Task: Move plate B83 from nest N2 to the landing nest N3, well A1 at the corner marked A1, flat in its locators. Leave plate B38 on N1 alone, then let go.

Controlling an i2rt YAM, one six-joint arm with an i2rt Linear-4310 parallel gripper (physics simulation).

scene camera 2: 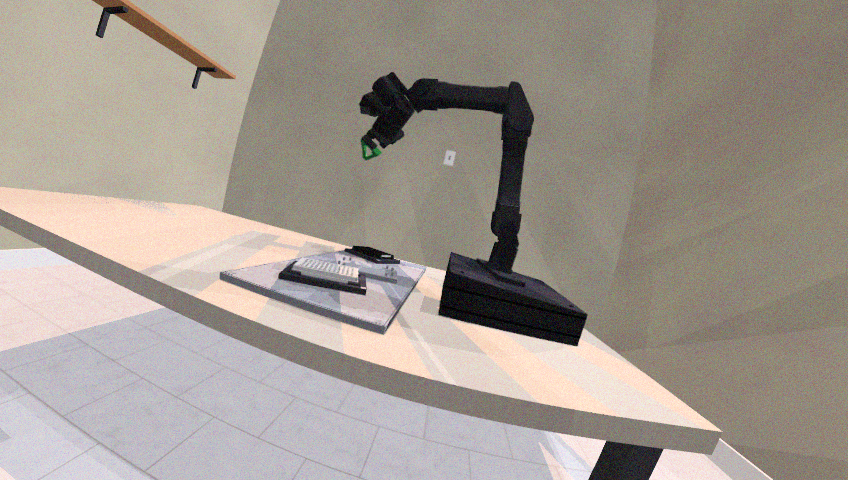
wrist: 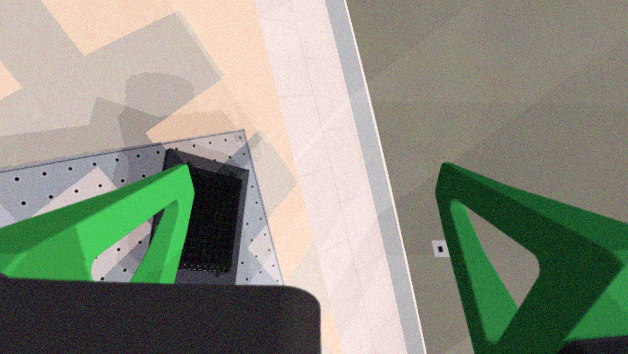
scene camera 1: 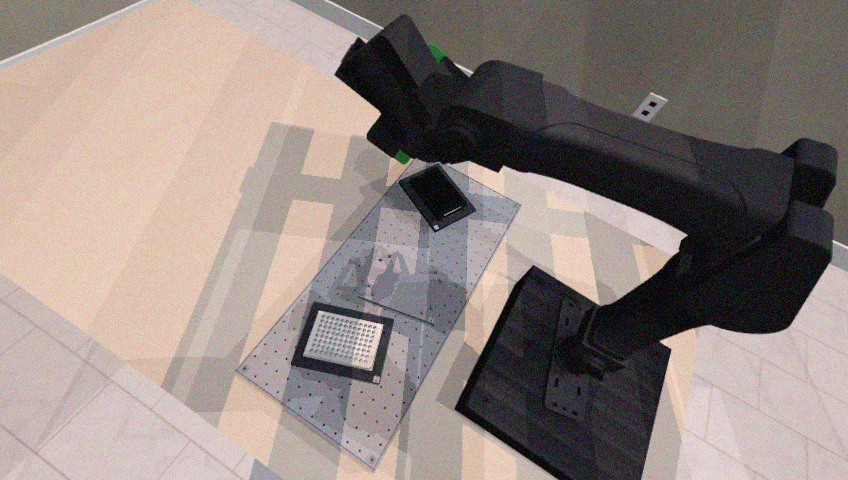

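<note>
My gripper [scene camera 2: 370, 149] [wrist: 314, 177] is open and empty, its green fingers wide apart, high above the back of the board. A white well plate [scene camera 1: 345, 339] [scene camera 2: 327, 269] sits in a dark nest [scene camera 1: 333, 372] [scene camera 2: 324, 283] at the front. A black well plate [scene camera 1: 439, 193] [scene camera 2: 371, 252] [wrist: 215, 220] sits in another dark nest [scene camera 1: 429, 221] at the back; in the wrist view the left finger partly covers it. A clear, low nest [scene camera 1: 404, 291] with small locator pins lies between them, holding no plate. The plate and nest labels are too small to read.
The nests stand on a perforated board [scene camera 1: 315, 410] [scene camera 2: 357, 315] [wrist: 260, 215]. The robot's black base block [scene camera 1: 505, 386] [scene camera 2: 505, 315] stands to its right in both scene views. A wall with an outlet [scene camera 1: 649, 107] [scene camera 2: 449, 157] [wrist: 440, 249] rises beyond the table.
</note>
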